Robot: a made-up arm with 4 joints.
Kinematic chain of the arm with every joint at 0, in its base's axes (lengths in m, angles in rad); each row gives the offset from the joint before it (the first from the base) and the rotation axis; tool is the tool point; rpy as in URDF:
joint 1: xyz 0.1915 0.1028 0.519 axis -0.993 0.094 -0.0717
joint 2: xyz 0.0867 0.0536 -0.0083 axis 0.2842 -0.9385 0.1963
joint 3: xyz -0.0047 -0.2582 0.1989 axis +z
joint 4: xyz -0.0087 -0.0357 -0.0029 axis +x
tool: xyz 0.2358 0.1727 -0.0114 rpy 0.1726 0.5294 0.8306
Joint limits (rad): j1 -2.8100..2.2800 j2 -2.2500..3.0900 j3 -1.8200..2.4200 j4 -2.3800..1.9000
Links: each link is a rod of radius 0.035 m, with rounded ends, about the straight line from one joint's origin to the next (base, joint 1, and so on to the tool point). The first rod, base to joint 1, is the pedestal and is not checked.
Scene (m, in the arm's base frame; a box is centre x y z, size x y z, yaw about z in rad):
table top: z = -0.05
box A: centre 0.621 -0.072 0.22 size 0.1 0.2 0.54 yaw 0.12
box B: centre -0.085 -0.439 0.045 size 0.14 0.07 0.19 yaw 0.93
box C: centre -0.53 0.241 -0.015 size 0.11 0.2 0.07 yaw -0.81
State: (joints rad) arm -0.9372 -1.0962 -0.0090 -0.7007
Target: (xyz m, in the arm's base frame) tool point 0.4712 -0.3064 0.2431
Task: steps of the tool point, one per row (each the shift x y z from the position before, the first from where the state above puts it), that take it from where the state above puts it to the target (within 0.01 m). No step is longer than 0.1 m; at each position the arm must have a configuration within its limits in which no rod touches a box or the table.
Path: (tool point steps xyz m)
1: 0.0008 -0.0663 -0.0439
2: -0.0079 -0.0836 -0.0161
3: -0.0130 -0.0890 0.0182
4: -0.0135 -0.0806 0.0536
5: 0.0556 0.0156 -0.0302
6: 0.0424 -0.0025 -0.0102
7: 0.0151 -0.0240 -0.0080
8: -0.0206 -0.0348 -0.0255
9: -0.0570 -0.0232 -0.0542

